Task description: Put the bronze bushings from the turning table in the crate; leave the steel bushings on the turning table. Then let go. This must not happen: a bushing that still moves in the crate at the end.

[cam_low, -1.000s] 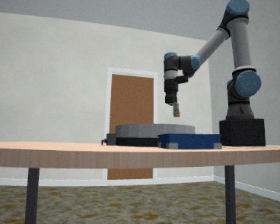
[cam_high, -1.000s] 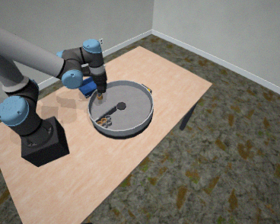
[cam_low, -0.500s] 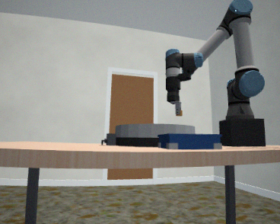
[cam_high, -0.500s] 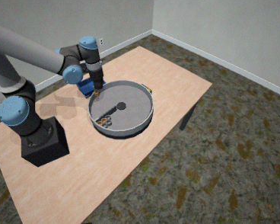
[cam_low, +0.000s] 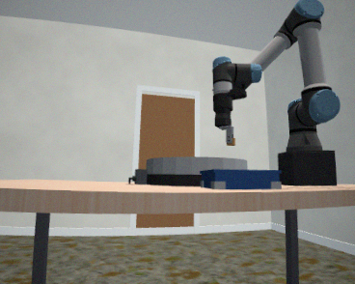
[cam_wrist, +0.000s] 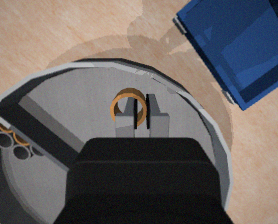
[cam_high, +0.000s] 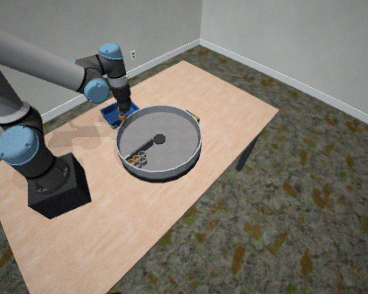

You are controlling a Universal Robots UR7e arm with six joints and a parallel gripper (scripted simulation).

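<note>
The blue crate lies 160 mm to the left of my hand, 150 mm below it and 80 mm ahead of it. The rest, counted from my hand: grey turning table: 170 mm to the right, 120 mm below, 60 mm ahead.
</note>
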